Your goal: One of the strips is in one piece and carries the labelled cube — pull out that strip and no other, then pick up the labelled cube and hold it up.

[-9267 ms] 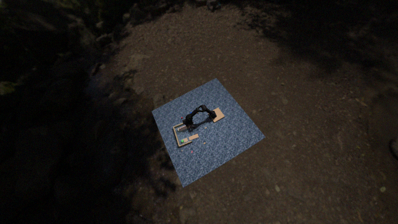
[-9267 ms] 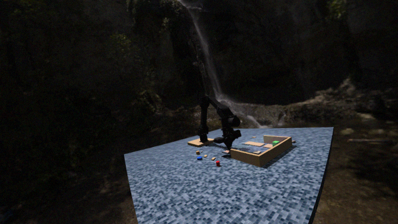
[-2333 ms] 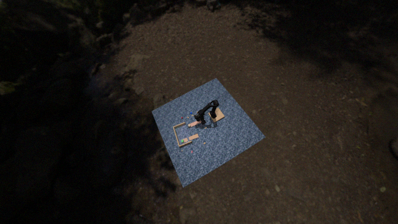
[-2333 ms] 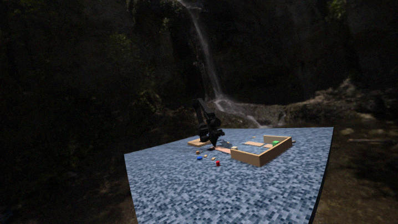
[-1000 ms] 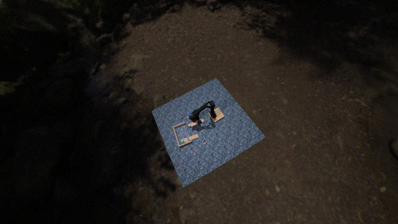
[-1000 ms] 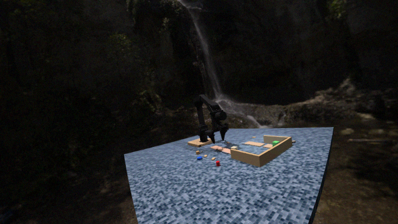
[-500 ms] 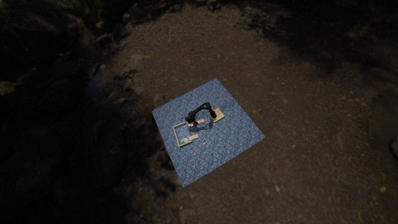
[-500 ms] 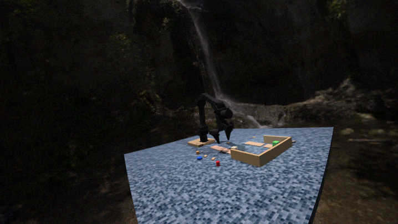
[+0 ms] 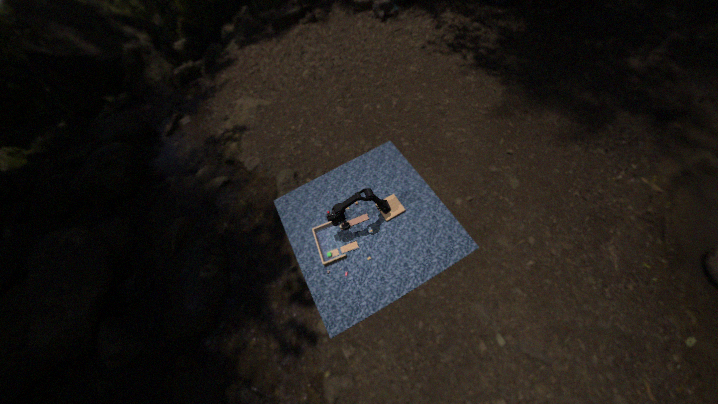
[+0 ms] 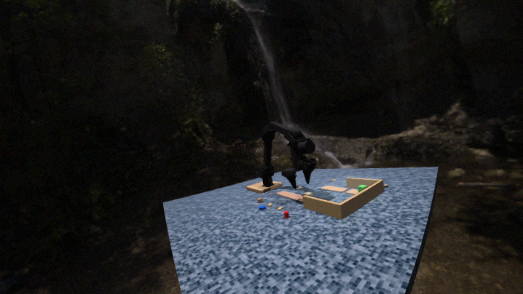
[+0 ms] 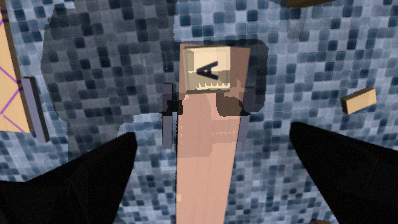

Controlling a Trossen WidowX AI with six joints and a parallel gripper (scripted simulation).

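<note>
Right now the pale pink strip is 8 cm behind my gripper tip, 2 cm to the left of it and 6 cm below it. Also, from my gripper tip: red block 5 cm ahead, 19 cm to the right, 6 cm below; blue piece 11 cm behind, 17 cm to the right, 6 cm below.
</note>
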